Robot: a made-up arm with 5 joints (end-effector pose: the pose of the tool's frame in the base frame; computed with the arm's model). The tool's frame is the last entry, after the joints.
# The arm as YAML. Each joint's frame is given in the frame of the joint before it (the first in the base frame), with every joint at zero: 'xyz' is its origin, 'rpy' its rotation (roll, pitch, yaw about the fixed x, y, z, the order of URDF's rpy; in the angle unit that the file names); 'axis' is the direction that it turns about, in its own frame. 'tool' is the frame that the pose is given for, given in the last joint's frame.
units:
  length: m
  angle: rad
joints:
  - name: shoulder
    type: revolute
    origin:
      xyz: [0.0, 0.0, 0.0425]
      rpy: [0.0, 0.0, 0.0]
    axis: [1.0, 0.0, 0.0]
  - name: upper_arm
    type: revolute
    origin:
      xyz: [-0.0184, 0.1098, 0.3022]
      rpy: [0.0, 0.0, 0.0]
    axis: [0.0, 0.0, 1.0]
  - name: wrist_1
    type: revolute
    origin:
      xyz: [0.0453, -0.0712, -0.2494]
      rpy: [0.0, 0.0, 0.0]
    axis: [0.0, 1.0, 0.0]
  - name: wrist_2
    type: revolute
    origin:
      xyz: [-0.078, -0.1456, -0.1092]
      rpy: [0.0, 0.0, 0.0]
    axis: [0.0, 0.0, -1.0]
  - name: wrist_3
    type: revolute
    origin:
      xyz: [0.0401, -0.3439, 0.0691]
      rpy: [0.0, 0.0, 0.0]
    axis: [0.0, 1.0, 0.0]
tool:
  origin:
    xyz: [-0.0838, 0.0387, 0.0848]
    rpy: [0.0, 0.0, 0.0]
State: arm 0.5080 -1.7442 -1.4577 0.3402 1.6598
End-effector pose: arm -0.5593 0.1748 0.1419 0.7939 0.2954 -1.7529
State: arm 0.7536 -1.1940 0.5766 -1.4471 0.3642
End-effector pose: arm -0.1628 -0.1660 -0.1289 1.2402 0.3527 0.5341
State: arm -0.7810 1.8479 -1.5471 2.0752 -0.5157
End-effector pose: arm -0.0271 -0.0706 -0.2486 0.5554 -0.0456 -0.5202
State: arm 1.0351 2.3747 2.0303 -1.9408 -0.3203
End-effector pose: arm 0.1302 0.2397 0.1329 0.5179 -1.5643 -2.4823
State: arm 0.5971 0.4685 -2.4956 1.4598 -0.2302
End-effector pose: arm 0.3718 0.1900 -0.0695 -2.4446 1.4719 1.2317
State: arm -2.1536 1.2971 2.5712 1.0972 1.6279
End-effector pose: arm 0.5193 -0.0071 -0.2901 0.5722 0.8023 1.6072
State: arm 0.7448 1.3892 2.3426 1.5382 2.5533
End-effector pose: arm 0.4063 -0.0298 0.5161 -0.6340 2.0485 -2.0028
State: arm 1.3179 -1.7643 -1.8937 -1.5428 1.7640
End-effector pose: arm -0.0927 -0.2107 0.2807 -0.4115 1.8951 -0.5373
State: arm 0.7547 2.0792 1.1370 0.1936 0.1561
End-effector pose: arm 0.4144 0.1228 0.4696 -0.7447 0.0215 1.5822
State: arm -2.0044 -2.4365 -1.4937 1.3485 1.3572
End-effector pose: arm -0.2375 -0.4480 -0.2252 -0.1846 -2.6447 0.2560
